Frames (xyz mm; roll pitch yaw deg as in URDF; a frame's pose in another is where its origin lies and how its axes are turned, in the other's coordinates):
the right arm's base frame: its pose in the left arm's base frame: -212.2 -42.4 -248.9 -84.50 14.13 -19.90
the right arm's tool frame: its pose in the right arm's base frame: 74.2 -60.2 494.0 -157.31 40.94 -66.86
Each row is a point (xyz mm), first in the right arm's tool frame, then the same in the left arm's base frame.
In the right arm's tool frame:
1: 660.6 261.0 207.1
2: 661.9 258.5 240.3
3: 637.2 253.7 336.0
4: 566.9 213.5 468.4
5: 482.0 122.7 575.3
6: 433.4 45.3 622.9
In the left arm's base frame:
1: -147.0 -276.0 117.2
2: -153.8 -295.9 91.3
3: -180.6 -329.4 2.1
4: -192.1 -346.7 -151.7
5: -151.2 -338.6 -310.2
6: -99.9 -326.8 -398.8

